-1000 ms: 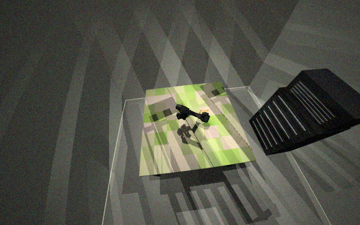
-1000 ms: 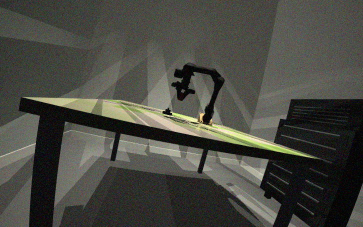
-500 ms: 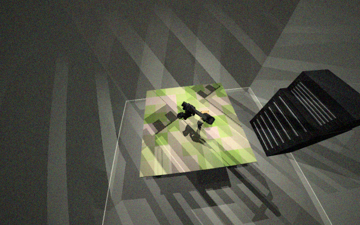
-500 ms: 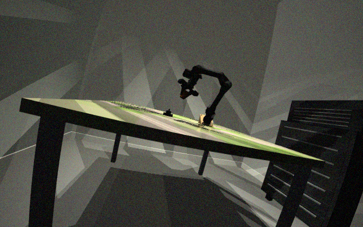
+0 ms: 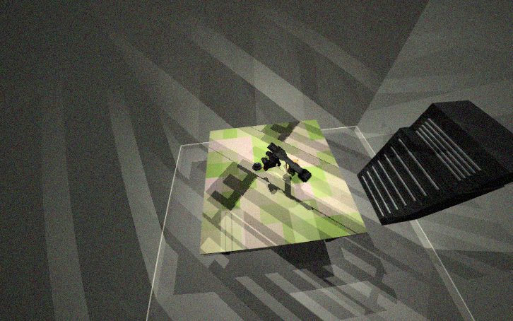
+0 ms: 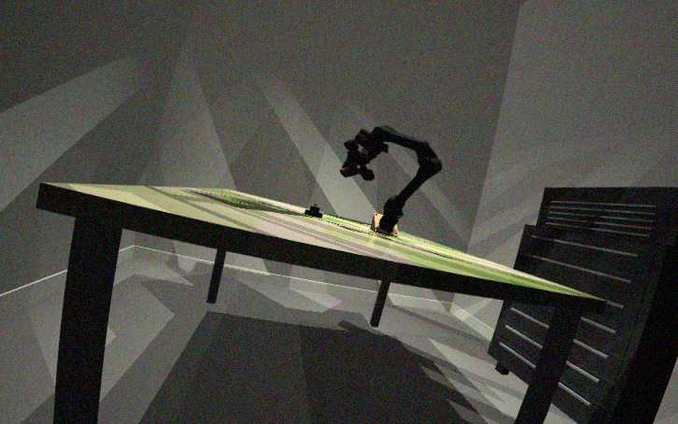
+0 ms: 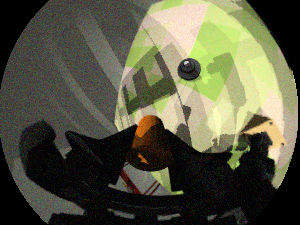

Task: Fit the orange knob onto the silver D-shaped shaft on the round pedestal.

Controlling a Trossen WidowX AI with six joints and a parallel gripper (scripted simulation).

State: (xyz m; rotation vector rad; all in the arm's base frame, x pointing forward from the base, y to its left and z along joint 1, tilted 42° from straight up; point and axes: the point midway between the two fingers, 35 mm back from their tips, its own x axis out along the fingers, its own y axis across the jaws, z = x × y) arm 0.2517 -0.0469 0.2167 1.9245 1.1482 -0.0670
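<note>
Right now the orange knob is 20 mm behind my gripper tip, 10 mm to the right of it and 30 mm above it. From my gripper tip the other things lie so: round dark pedestal 70 mm ahead, 150 mm to the right, 180 mm below.
</note>
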